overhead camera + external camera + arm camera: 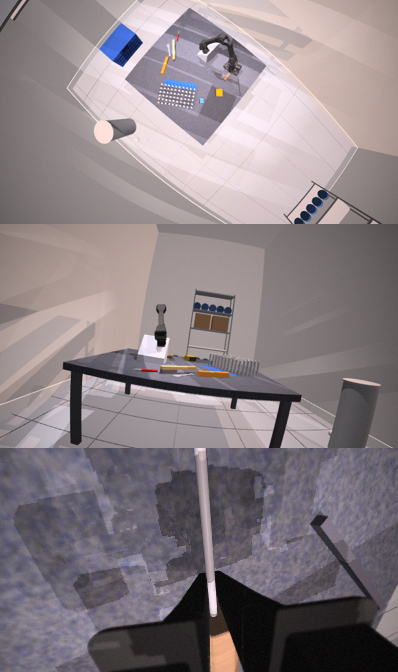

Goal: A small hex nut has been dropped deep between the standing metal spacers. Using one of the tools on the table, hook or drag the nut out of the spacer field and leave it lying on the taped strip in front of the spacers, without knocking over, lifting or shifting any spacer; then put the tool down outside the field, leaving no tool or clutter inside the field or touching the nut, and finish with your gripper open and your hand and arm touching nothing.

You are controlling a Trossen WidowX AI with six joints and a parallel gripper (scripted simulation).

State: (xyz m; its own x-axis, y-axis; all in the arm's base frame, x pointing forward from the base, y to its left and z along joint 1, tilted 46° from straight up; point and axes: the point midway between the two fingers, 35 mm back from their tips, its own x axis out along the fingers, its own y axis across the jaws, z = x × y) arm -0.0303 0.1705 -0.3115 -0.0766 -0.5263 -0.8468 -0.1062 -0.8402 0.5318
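The hook tool is 3 cm behind my gripper tip. Also, from my gripper tip: blue block (48 cm ahead, 8 cm to the right, 1 cm above); then yellow block (29 cm ahead, 3 cm to the left, 1 cm above); then blue taped strip (48 cm ahead, 40 cm to the right, 1 cm below).
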